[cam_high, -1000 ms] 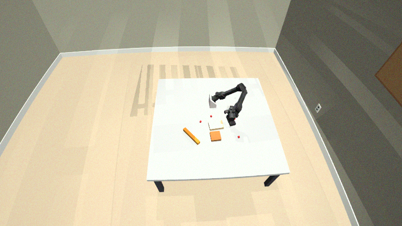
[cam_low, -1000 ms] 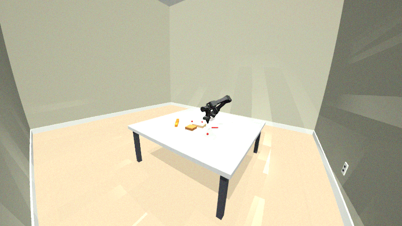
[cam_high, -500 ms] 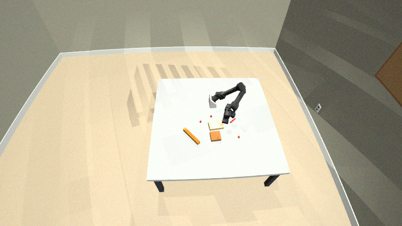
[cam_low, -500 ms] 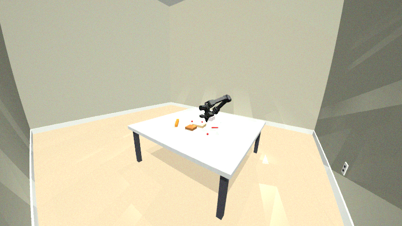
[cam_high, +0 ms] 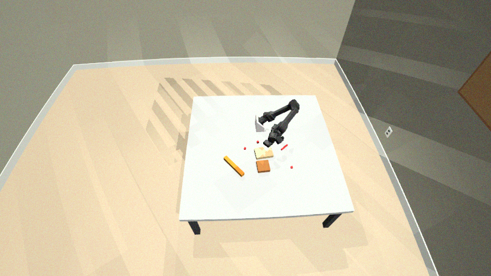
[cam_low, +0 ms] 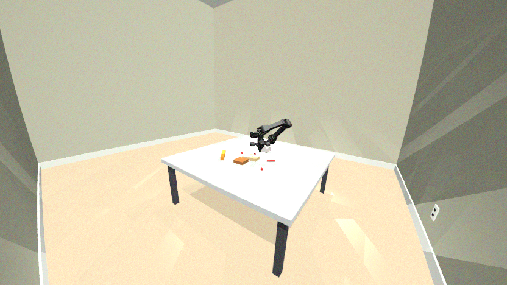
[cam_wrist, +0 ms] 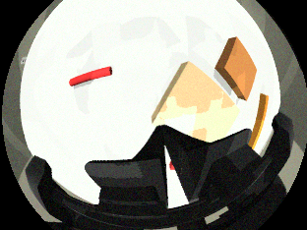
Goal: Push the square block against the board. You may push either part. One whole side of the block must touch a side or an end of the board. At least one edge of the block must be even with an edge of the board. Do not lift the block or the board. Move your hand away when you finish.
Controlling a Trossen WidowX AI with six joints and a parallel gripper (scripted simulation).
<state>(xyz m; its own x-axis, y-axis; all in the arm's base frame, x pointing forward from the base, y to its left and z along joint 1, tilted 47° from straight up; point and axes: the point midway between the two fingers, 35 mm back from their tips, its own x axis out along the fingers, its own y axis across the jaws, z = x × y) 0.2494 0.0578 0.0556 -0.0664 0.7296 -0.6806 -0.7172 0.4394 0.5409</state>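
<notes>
The cream block lies 5 cm ahead of my gripper tip, 7 cm to the right of it and 5 cm below it. Round my gripper tip: short red stick 2 cm behind, 12 cm to the left, 6 cm below; long orange board 18 cm ahead, 32 cm to the right, 5 cm below; orange square block 18 cm ahead, 8 cm to the right, 5 cm below.
</notes>
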